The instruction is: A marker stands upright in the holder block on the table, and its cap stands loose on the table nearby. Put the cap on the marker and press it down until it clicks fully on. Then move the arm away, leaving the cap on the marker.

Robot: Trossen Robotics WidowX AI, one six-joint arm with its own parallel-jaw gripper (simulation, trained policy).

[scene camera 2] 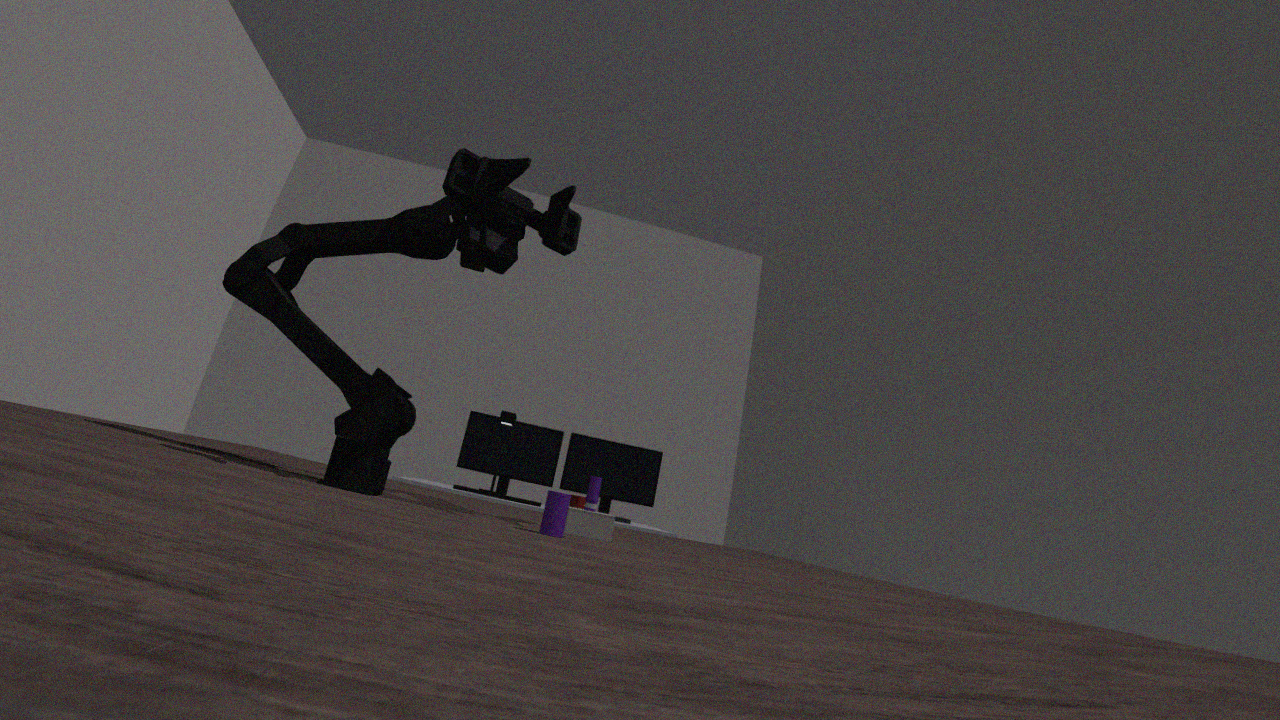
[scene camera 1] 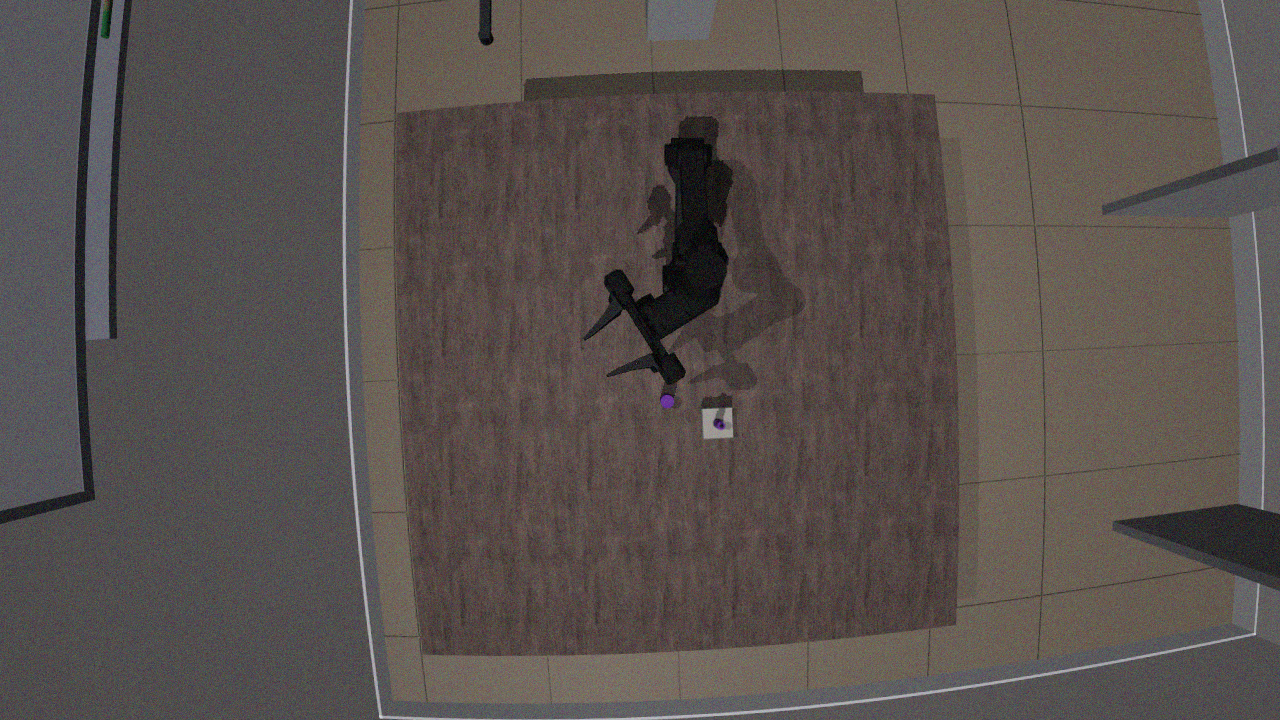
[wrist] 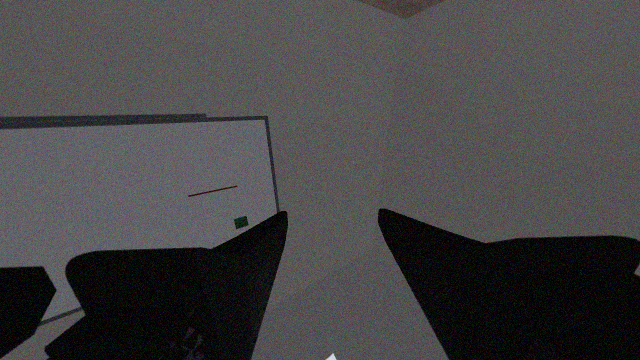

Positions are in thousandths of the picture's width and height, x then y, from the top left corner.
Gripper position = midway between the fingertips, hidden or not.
I see my gripper (scene camera 2: 432, 244), a purple cap (scene camera 2: 434, 712) and a holder block (scene camera 2: 453, 727).
My gripper is seen too in scene camera 1 (scene camera 1: 465, 497) and in the wrist view (wrist: 521, 601). The wrist view misses the purple cap: it is out of frame.
